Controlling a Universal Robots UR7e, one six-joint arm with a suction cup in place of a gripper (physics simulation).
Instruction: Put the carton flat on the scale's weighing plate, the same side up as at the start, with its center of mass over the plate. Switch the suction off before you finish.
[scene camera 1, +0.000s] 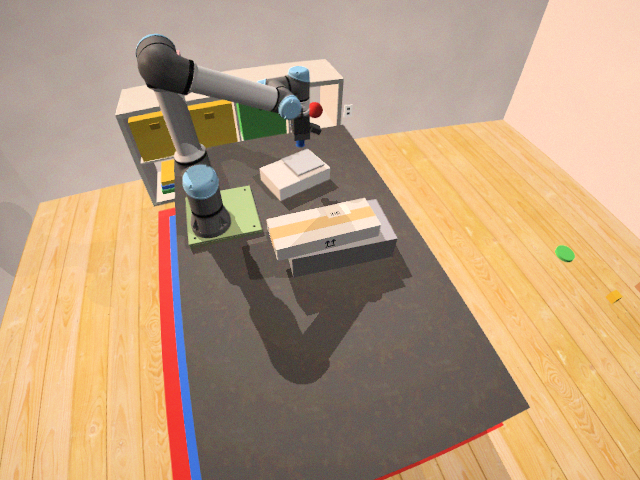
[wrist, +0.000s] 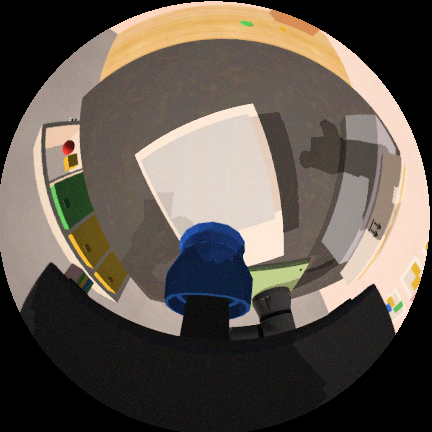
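Observation:
The carton, long and white with a tan tape strip on top, lies flat on a grey block. Its left end overhangs the block; the arrows on its side point up. The scale is a low white box behind the carton, with a thin light grey weighing plate on top. The plate bears nothing. My gripper, a blue suction cup, is open and holds nothing. It hangs a little above the scale, apart from the carton.
The arm's base stands on a green mounting plate, left of the carton. A shelf unit with yellow and green drawers stands behind the dark table. A red ball shows near the shelf.

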